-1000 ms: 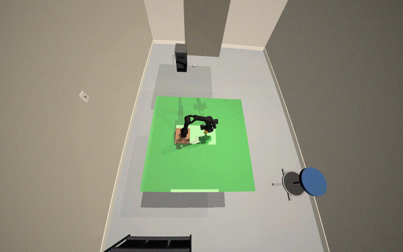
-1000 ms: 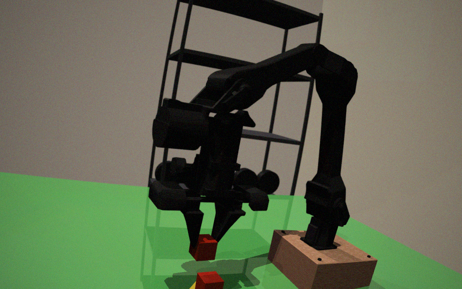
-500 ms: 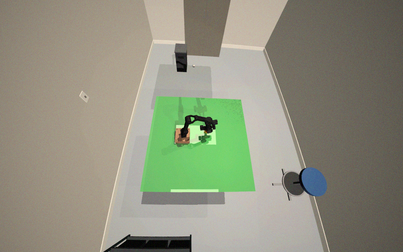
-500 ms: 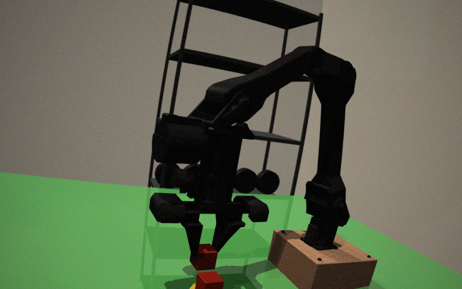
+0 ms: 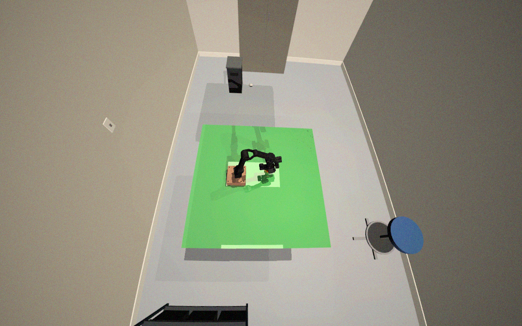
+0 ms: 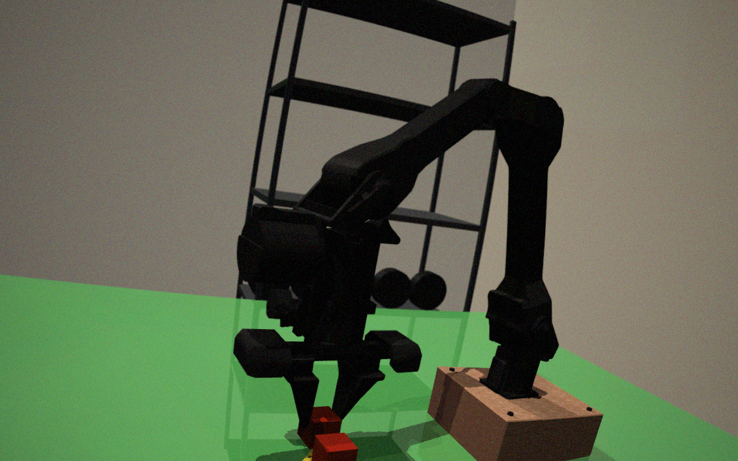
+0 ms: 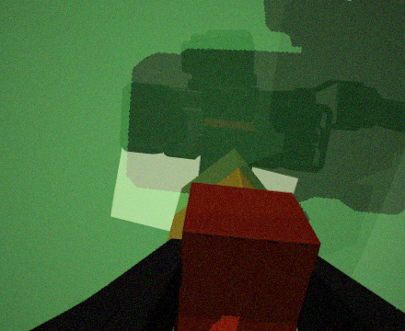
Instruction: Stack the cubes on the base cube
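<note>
The yellow cube is 2 cm to the left of my gripper tip and 5 cm below it.
</note>
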